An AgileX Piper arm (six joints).
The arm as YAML. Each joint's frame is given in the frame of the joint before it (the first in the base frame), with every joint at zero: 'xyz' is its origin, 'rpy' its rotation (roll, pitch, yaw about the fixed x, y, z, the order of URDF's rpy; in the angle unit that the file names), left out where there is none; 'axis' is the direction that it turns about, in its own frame. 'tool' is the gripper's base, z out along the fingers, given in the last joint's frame.
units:
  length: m
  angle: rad
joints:
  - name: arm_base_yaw
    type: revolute
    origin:
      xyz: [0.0, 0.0, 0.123]
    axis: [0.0, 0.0, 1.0]
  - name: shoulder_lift
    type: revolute
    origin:
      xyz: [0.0, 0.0, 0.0]
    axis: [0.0, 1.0, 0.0]
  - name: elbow
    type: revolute
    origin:
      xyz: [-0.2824, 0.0, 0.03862]
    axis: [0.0, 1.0, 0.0]
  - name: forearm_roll
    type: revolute
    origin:
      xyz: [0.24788, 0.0, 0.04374]
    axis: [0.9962, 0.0, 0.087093]
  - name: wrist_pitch
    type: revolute
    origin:
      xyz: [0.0, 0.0, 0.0]
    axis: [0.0, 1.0, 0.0]
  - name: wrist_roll
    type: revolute
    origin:
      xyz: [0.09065, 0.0, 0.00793]
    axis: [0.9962, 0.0, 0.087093]
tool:
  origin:
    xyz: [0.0, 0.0, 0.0]
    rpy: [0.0, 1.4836, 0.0]
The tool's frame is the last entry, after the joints.
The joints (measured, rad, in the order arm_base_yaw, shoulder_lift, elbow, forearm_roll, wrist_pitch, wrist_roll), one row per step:
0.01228, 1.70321, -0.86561, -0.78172, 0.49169, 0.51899
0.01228, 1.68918, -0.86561, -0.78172, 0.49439, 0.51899
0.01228, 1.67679, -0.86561, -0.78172, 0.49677, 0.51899
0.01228, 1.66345, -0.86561, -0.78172, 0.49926, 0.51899
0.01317, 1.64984, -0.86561, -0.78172, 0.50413, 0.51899
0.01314, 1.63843, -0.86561, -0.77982, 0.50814, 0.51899
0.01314, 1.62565, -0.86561, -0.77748, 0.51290, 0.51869
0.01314, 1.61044, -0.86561, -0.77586, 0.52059, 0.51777
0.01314, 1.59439, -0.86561, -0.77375, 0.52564, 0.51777
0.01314, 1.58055, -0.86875, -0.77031, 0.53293, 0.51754
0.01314, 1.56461, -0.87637, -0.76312, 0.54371, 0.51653
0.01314, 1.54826, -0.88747, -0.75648, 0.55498, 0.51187
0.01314, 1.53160, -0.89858, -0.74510, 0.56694, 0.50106
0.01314, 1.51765, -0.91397, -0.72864, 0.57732, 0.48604
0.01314, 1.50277, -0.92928, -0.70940, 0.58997, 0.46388
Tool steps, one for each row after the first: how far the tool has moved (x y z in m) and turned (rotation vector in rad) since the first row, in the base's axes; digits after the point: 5 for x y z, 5 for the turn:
-0.00082, -0.00016, 0.00434, -0.00114, -0.01213, -0.00140
-0.00159, -0.00031, 0.00815, -0.00213, -0.02284, -0.00265
-0.00248, -0.00046, 0.01225, -0.00314, -0.03443, -0.00397
-0.00357, -0.00047, 0.01638, -0.00524, -0.04461, -0.00568
-0.00458, -0.00066, 0.01978, -0.00551, -0.05317, -0.00911
-0.00578, -0.00087, 0.02357, -0.00587, -0.06245, -0.01295
-0.00739, -0.00126, 0.02804, -0.00830, -0.07189, -0.01740
-0.00896, -0.00149, 0.03278, -0.00864, -0.08432, -0.02153
-0.00998, -0.00179, 0.03755, -0.00895, -0.09598, -0.02752
-0.01069, -0.00214, 0.04396, -0.00791, -0.11134, -0.03710
-0.01095, -0.00252, 0.05143, -0.00882, -0.12895, -0.04359
-0.01157, -0.00275, 0.05886, -0.00880, -0.14403, -0.04819
-0.01131, -0.00268, 0.06656, -0.00558, -0.16010, -0.05124
-0.01160, -0.00259, 0.07441, -0.00399, -0.17268, -0.05099

